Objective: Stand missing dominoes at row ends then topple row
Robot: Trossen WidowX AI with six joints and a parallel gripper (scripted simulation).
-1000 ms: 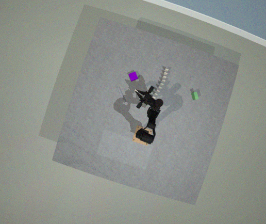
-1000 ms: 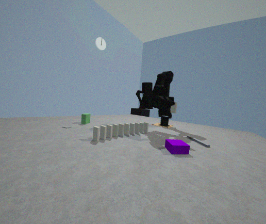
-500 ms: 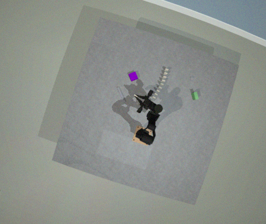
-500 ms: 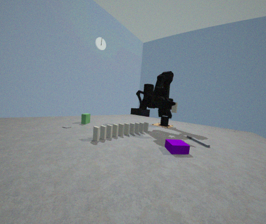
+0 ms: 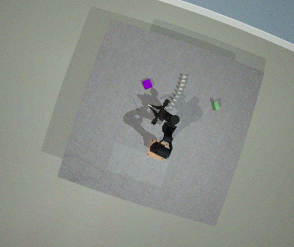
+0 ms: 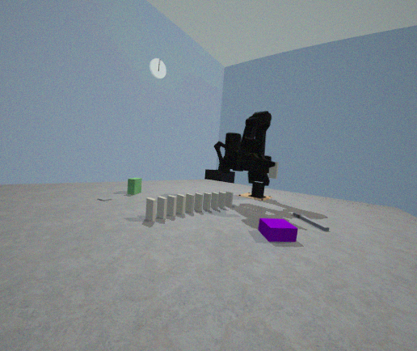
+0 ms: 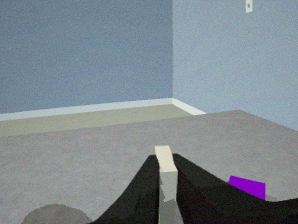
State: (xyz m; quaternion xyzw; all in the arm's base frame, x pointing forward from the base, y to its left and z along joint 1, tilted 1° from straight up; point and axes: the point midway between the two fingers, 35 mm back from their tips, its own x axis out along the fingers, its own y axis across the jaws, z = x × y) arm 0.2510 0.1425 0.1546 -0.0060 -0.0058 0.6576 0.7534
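Right now my gripper tip is 30 mm past the thin rod, 110 mm to the right of it and 150 mm above it. The rest, counted from my gripper tip: flat grey piece (350 mm ahead, 380 mm to the right, 150 mm below).
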